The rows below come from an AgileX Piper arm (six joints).
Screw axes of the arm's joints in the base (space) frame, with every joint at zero. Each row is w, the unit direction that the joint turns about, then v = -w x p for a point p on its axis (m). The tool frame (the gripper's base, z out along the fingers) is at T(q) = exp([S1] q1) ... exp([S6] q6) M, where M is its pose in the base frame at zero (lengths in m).
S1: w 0 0 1 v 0.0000 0.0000 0.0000
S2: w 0 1 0 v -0.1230 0.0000 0.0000
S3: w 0 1 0 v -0.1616 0.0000 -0.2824
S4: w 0.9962 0 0.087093 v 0.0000 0.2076 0.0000
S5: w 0 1 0 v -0.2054 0.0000 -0.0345
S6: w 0.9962 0 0.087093 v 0.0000 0.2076 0.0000
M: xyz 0.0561 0.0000 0.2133 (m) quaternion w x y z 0.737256 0 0.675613 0
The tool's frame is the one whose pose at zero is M.
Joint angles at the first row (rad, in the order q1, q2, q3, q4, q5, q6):
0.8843 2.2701 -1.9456 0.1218 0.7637 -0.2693
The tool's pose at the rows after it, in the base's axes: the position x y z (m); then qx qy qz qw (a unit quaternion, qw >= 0):
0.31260 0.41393 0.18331 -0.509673 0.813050 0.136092 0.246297
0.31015 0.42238 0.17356 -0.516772 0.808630 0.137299 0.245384
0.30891 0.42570 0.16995 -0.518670 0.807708 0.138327 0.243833
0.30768 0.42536 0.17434 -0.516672 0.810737 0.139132 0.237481
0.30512 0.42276 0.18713 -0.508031 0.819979 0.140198 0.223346
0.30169 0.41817 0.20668 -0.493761 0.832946 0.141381 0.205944
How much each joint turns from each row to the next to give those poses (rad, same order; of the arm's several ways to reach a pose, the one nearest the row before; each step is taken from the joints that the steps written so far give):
0.0250 0.0573 -0.0394 0.0006 -0.0094 -0.0063
0.0136 0.0329 -0.0235 0.0015 -0.0089 -0.0057
0.0055 0.0130 -0.0107 0.0017 -0.0002 0.0001
0.0008 -0.0047 -0.0108 0.0017 0.0269 0.0093
0.0000 -0.0178 -0.0217 -0.0002 0.0647 0.0318
-0.0010 -0.0267 -0.0326 -0.0015 0.0895 0.0477

